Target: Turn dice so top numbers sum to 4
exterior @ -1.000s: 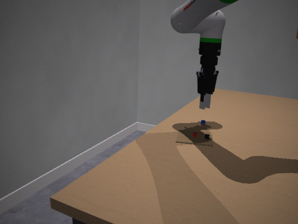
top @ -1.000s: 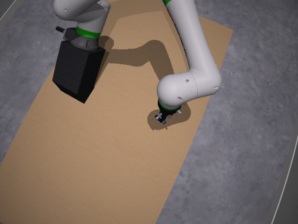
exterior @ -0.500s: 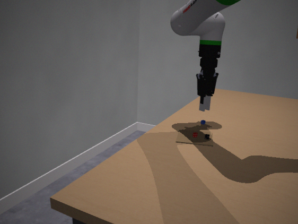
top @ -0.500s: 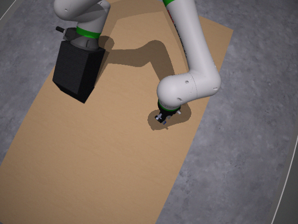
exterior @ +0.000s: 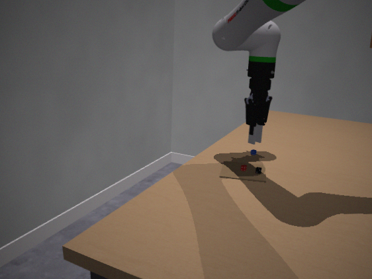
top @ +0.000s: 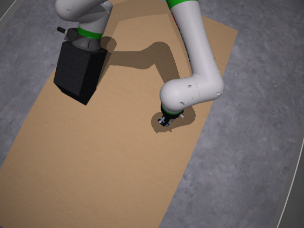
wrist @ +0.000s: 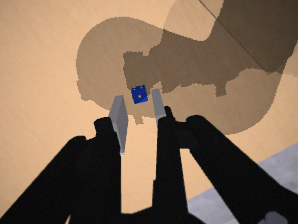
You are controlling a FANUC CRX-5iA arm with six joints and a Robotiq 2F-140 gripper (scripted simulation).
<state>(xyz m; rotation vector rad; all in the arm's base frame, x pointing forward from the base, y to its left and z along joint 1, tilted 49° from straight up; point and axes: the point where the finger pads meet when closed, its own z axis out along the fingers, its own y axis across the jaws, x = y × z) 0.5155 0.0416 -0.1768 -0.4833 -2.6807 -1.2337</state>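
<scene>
Now: hand 7 cm above the blue die. The rest, counted from my hand: red die (3 cm behind, 18 cm to the left, 7 cm below); then black die (8 cm behind, 18 cm to the left, 7 cm below); then tan mat (3 cm behind, 18 cm to the left, 8 cm below).
</scene>
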